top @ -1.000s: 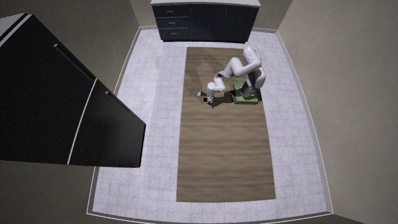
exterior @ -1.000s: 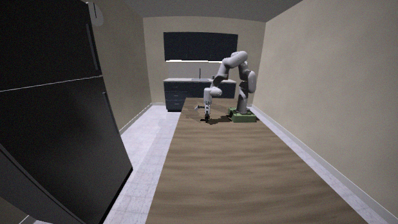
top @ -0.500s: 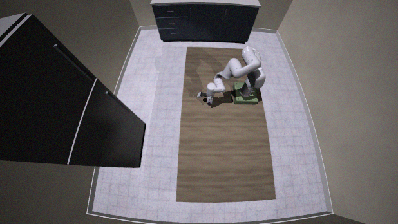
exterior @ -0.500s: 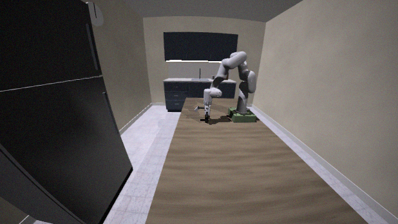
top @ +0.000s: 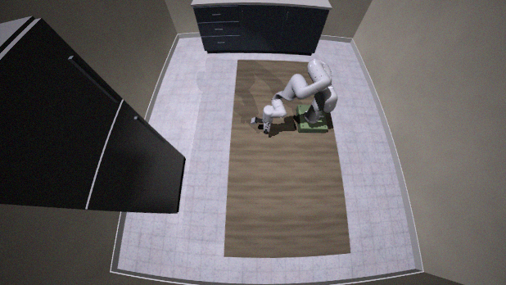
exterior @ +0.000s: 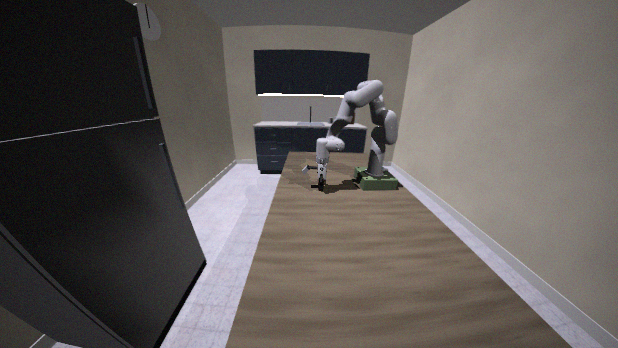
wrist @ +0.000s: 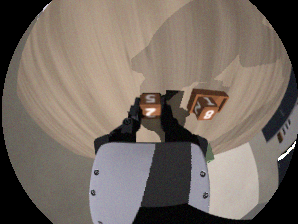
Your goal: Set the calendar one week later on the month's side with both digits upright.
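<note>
Now: the calendar cube 2 cm below my hand. Round my hand: calendar tray (10 cm to the right, 3 cm below, 2 cm behind).
</note>
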